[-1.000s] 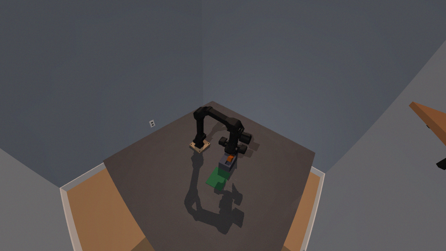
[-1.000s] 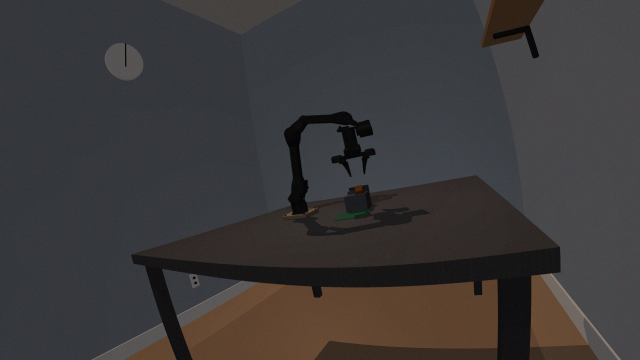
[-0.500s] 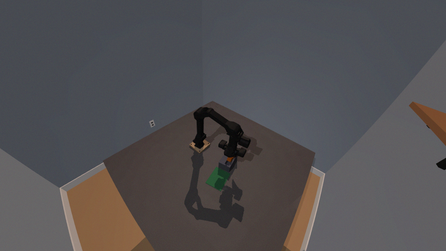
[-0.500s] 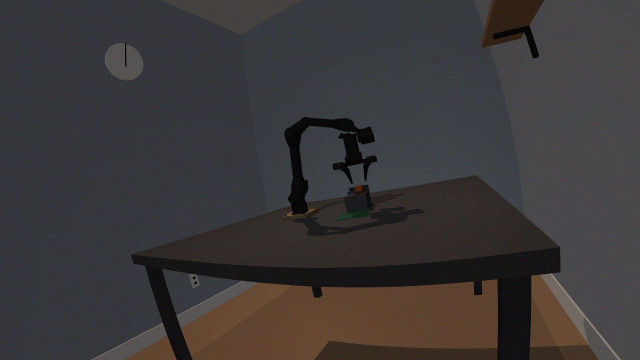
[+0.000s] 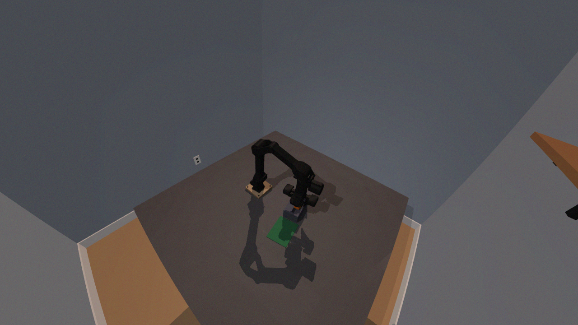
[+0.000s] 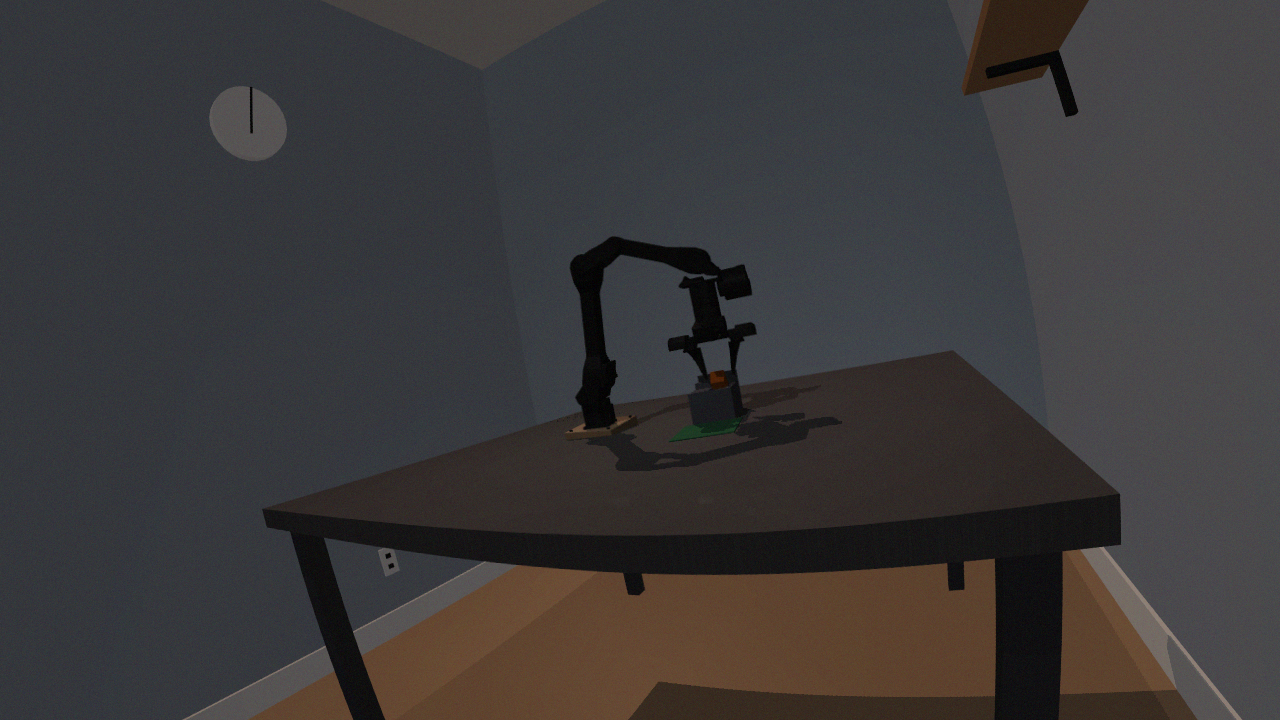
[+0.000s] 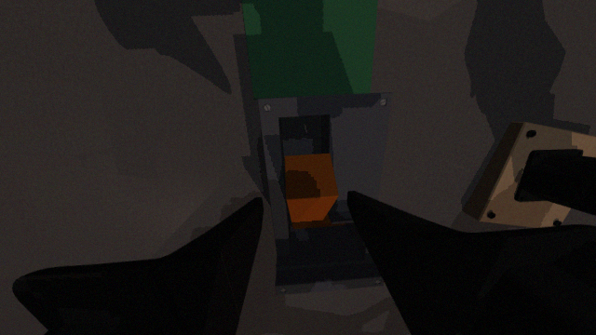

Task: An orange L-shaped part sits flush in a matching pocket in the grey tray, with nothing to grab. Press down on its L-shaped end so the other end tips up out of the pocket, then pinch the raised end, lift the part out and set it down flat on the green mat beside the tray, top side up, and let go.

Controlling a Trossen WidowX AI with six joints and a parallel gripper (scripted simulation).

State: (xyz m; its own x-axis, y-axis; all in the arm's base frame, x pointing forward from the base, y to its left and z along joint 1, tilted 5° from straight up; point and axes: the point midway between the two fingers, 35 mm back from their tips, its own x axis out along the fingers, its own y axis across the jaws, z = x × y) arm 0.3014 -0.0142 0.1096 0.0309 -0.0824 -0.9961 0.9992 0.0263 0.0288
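Now: the orange L-shaped part 2 cm behind my gripper tip, 3 cm to the left of it and 4 cm below it. Also, from my gripper tip: green mat (1 cm behind, 15 cm to the right, 10 cm below).
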